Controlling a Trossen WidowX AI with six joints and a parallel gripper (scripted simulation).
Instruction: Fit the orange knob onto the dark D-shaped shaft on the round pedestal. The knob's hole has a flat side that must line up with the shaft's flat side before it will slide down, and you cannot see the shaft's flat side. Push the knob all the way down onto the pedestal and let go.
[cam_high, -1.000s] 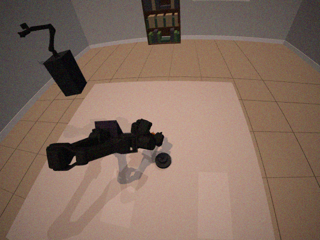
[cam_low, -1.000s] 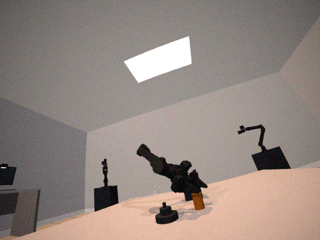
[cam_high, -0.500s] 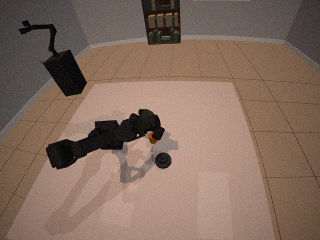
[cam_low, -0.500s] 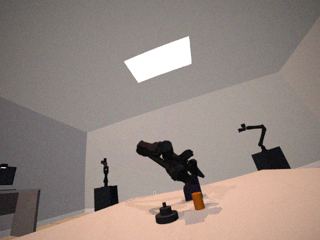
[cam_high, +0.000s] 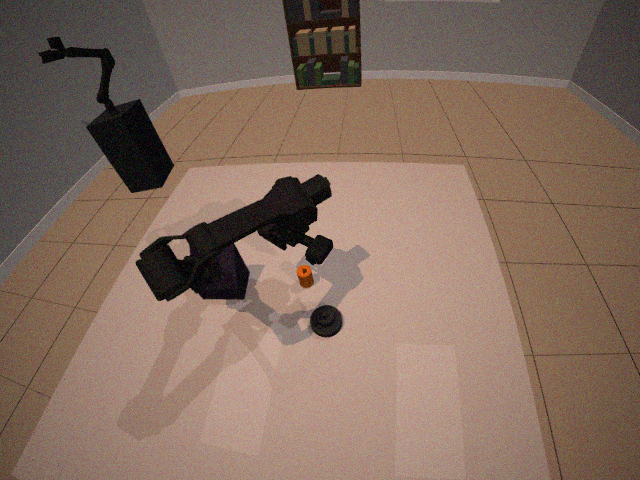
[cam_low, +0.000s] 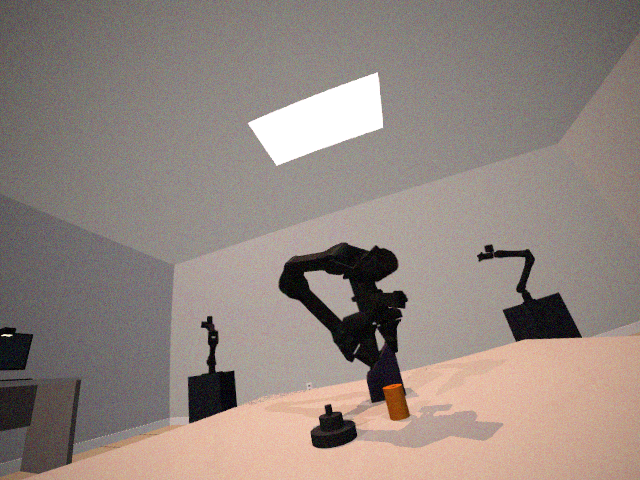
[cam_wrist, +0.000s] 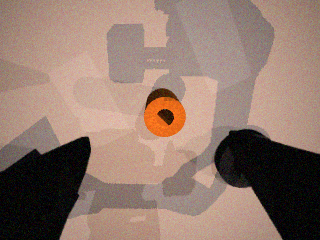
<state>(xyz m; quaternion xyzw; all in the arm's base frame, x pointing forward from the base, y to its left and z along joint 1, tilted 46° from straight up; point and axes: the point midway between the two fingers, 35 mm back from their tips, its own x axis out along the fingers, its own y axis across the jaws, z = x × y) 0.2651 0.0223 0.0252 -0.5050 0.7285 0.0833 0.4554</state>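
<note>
Right now my gripper tip is 90 mm above the orange knob and 10 mm to the left of it. From my gripper tip the other things lie so: round pedestal (140 mm to the right, 90 mm below, 50 mm ahead).
</note>
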